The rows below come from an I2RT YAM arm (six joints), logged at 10 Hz.
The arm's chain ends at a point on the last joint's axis. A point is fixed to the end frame.
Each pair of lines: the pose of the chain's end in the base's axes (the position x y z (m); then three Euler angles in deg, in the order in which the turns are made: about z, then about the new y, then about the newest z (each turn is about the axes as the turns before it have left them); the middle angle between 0 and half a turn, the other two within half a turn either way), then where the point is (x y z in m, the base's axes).
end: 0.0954 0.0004 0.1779 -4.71 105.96 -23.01
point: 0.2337 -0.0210 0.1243
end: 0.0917 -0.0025 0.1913 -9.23 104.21 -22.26
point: 0.2295 -0.0348 0.1418
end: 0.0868 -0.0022 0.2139 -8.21 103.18 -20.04
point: 0.2260 -0.0316 0.1666
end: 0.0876 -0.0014 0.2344 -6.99 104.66 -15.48
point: 0.2261 -0.0266 0.1828
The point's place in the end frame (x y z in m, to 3 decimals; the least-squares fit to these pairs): 0.016 -0.004 0.149
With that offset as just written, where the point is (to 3 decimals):
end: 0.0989 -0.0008 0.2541 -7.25 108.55 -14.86
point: 0.233 -0.026 0.193
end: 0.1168 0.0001 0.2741 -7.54 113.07 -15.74
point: 0.246 -0.025 0.203
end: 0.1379 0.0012 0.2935 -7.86 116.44 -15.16
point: 0.263 -0.024 0.214
